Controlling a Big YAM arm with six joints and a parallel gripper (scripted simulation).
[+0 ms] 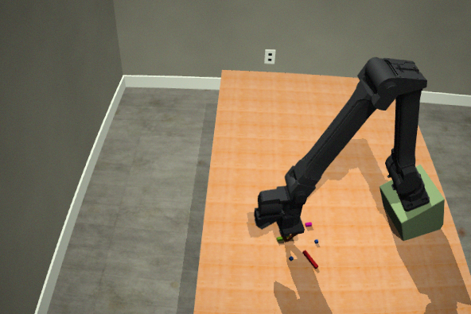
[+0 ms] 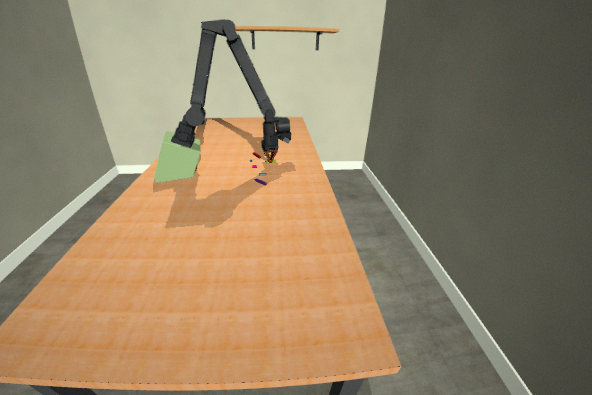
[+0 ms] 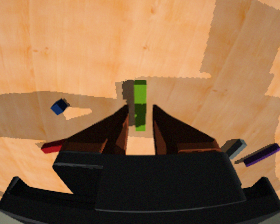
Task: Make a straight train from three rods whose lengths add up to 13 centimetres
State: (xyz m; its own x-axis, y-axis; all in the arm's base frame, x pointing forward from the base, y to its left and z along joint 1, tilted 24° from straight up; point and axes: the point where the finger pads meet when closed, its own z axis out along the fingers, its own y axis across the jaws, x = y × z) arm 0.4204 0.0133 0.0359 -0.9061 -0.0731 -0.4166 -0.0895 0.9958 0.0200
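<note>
My gripper is now 1 cm above the lime rod. Also, from my hand: magenta rod 8 cm behind, 4 cm to the right, 1 cm below; red rod 9 cm to the left, 6 cm behind, 1 cm below; grey rod 13 cm to the right, 5 cm behind, 1 cm below.
</note>
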